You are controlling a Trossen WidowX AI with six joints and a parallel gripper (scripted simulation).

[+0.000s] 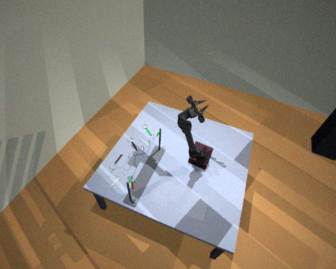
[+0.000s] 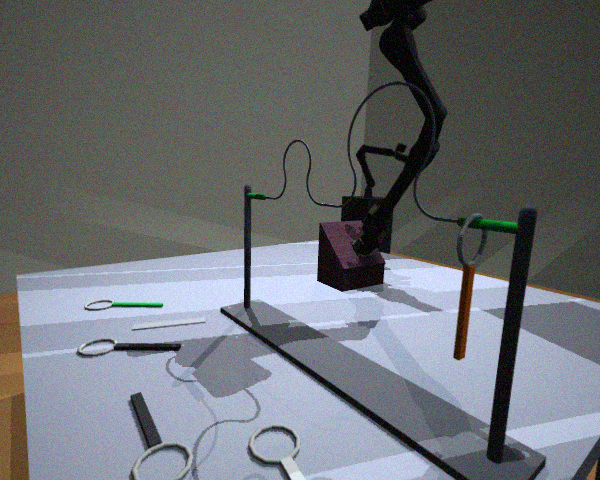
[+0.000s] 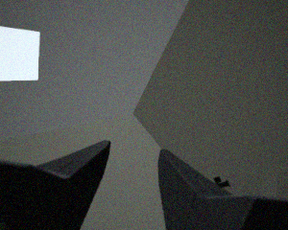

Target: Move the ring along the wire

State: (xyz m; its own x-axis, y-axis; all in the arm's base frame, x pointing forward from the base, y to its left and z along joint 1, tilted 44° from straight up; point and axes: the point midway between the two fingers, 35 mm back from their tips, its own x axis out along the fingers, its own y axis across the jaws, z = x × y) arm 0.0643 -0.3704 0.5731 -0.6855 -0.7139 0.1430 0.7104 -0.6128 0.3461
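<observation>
Now: gripper tip 330 mm short of the ring with orange handle, 440 mm to the right of it and 580 mm above it. Round my gripper tip: ring with black handle (640 mm ahead, 40 mm to the right, 800 mm below); then white strip (540 mm ahead, 100 mm to the right, 800 mm below).
</observation>
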